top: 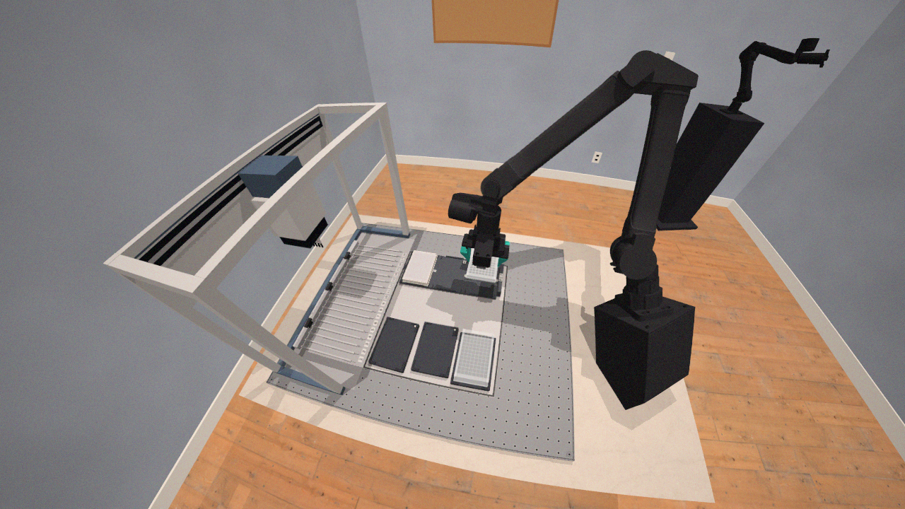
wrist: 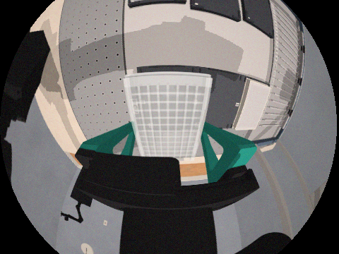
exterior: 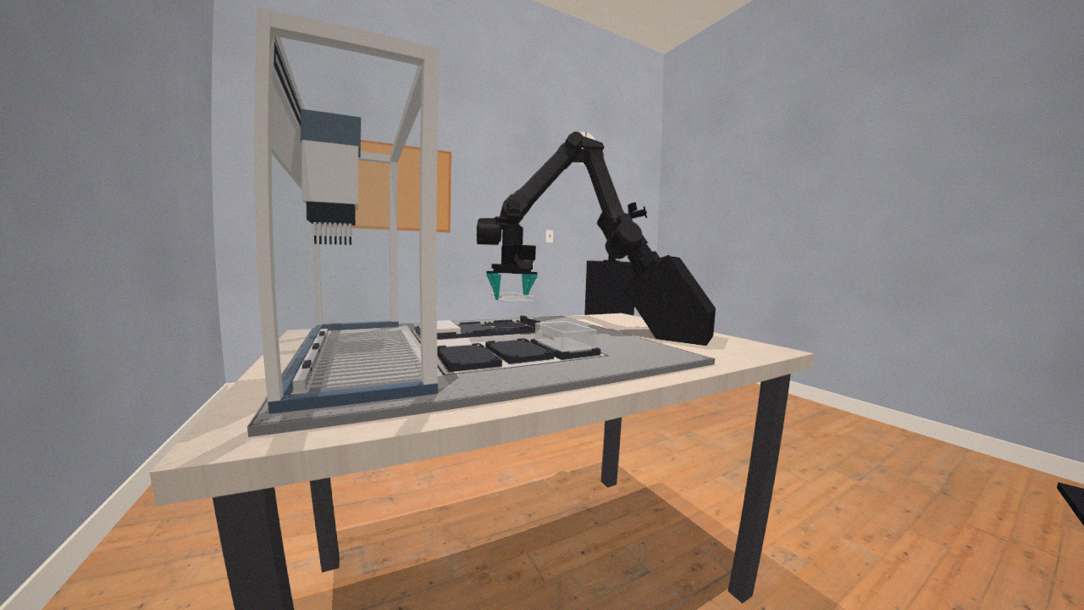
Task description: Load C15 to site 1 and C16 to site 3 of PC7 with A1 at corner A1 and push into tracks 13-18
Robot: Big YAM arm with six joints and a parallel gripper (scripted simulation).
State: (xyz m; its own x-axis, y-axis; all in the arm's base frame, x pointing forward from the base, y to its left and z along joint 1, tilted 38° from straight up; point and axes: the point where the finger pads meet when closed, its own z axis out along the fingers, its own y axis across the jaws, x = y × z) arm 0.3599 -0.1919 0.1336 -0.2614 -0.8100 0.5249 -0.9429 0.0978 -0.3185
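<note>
The dark plate carrier PC7 lies 10 cm ahead of my hand, 3 cm to the right of it and 8 cm below it. From my hand the other things lie so: nest S2 (15 cm ahead, 22 cm to the left, 9 cm below); then 96-well plate C15 (right at my hand); then nest S3 (26 cm ahead, 20 cm to the left, 9 cm below).
</note>
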